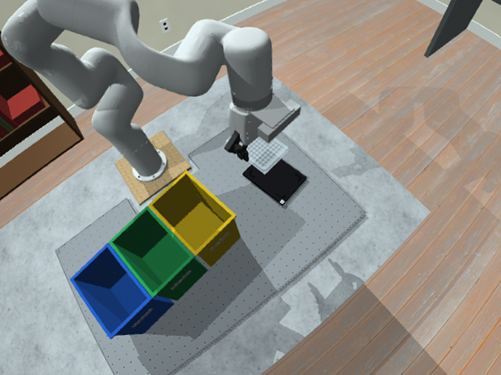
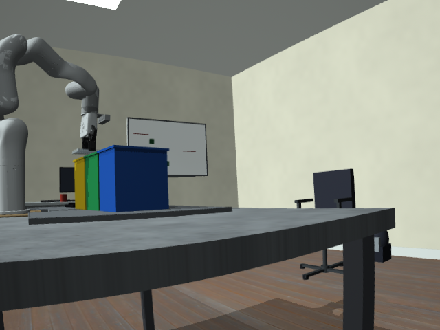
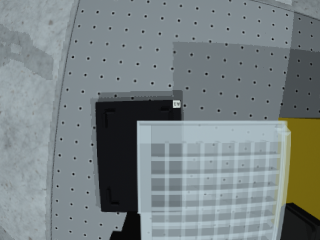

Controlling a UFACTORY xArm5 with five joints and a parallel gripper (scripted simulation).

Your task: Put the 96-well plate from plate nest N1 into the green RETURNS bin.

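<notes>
Now: the green bin 33 cm to the right of my hand, 16 cm below it and 9 cm ahead of it. The rest, counted from my hand: black plate nest: 24 cm below, 6 cm to the left, 1 cm behind; white 96-well plate: 1 cm below; yellow bin: 21 cm to the right, 16 cm below, 4 cm ahead.
</notes>
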